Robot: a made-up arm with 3 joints.
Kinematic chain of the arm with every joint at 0, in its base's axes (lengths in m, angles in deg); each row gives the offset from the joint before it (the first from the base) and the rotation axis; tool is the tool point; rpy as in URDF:
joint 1: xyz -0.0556 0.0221 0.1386 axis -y
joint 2: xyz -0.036 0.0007 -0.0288 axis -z
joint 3: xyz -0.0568 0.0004 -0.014 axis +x
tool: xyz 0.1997 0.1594 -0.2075 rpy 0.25 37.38 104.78
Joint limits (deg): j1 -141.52..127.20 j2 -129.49..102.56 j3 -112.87..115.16
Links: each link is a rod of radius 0.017 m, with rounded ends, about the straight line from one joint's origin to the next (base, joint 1, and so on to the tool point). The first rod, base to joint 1, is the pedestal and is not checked.
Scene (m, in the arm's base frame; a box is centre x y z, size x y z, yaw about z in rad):
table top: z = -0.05
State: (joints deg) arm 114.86 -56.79 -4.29
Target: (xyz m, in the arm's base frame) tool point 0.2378 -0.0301 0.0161
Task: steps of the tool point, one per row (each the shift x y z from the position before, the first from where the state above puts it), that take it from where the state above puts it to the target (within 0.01 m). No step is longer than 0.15 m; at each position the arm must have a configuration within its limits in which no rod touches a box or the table.
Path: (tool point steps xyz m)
1: 0.0073 -0.0202 0.0053
2: 0.0183 -0.0401 -0.0092
3: 0.0185 -0.0559 -0.0320
4: 0.0038 -0.0659 -0.0554
5: -0.0247 -0.0691 -0.0704

